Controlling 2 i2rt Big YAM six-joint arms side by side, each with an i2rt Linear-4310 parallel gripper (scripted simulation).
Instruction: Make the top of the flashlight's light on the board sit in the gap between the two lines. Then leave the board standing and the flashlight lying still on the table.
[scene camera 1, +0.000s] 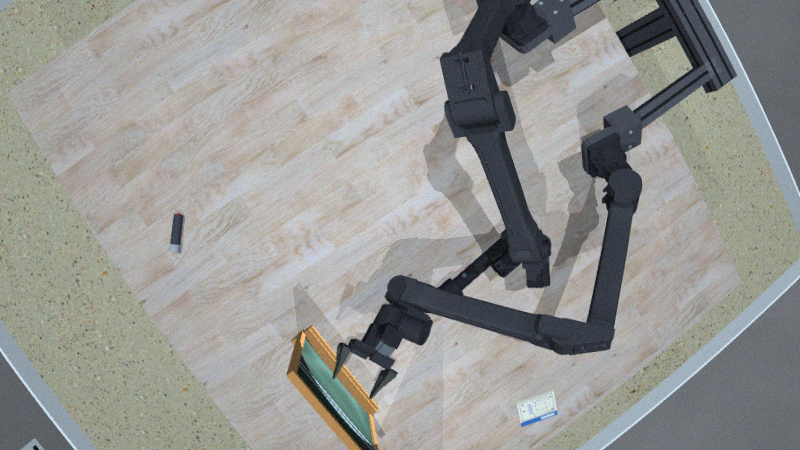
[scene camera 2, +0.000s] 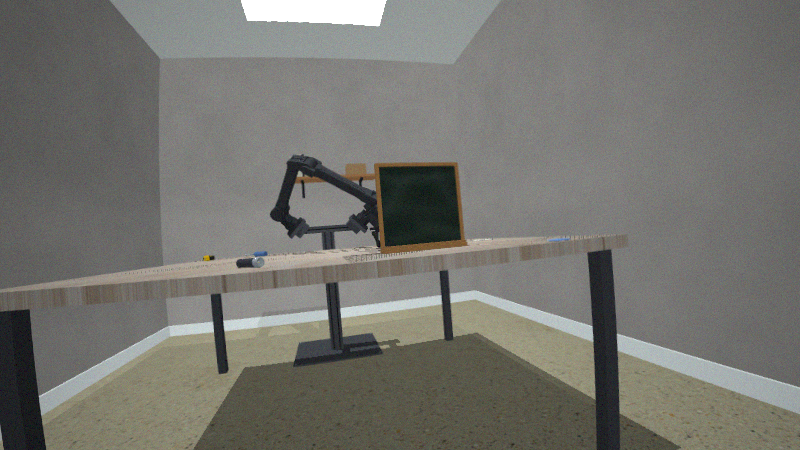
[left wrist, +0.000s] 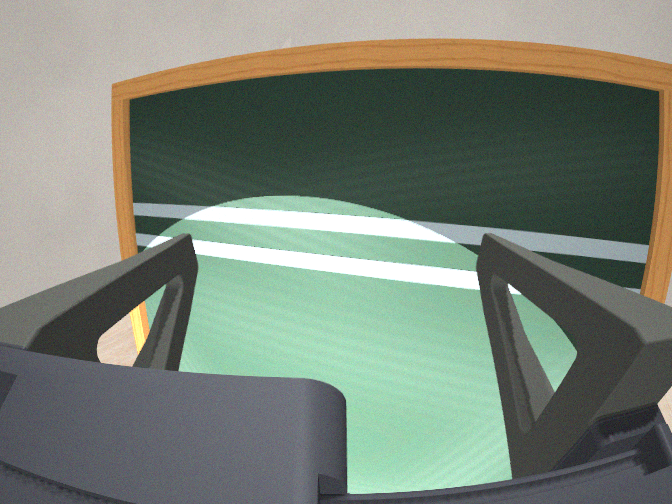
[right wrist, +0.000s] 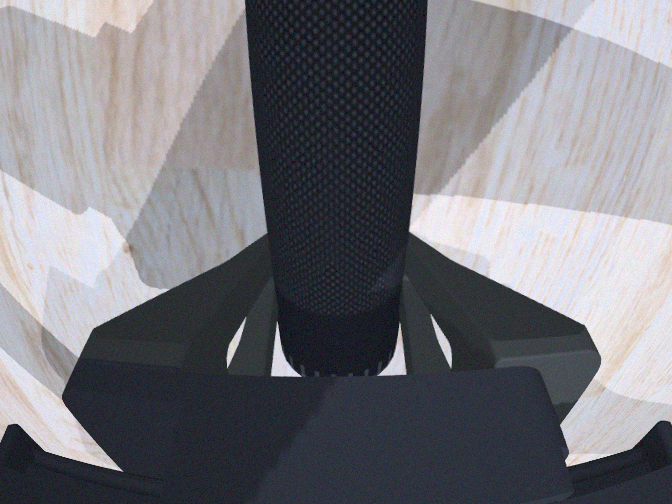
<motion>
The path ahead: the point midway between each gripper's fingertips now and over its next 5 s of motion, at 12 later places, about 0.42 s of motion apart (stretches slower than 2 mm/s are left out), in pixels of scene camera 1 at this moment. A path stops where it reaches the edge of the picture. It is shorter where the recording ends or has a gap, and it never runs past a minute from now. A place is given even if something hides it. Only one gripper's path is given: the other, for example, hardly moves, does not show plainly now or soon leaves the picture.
My left gripper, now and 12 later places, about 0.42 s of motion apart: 351, 388; 352, 388; 345, 387; 334, 382; 326, 376; 322, 363; 323, 354; 327, 338; 337, 327; 351, 316; 370, 304; 391, 300; 413, 298
</motion>
